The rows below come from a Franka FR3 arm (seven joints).
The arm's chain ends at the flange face. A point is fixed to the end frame.
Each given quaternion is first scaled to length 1.
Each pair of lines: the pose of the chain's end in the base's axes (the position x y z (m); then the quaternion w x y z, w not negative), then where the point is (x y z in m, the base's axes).
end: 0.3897 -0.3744 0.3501 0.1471 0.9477 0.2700 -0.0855
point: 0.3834 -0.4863 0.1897
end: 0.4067 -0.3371 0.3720 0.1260 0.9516 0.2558 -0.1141
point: 0.3861 -0.4447 0.2099
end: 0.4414 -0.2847 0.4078 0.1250 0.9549 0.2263 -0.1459
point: 0.4051 -0.3936 0.2494
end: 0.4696 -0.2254 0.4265 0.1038 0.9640 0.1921 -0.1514
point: 0.4238 -0.3263 0.2652
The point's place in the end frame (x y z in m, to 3 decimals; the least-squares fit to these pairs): -0.021 0.050 0.188
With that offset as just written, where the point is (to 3 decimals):
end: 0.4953 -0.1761 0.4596 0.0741 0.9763 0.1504 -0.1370
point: 0.446 -0.264 0.292
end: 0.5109 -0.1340 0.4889 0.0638 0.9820 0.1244 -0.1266
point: 0.460 -0.216 0.319
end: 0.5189 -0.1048 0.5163 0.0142 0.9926 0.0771 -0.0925
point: 0.472 -0.165 0.336
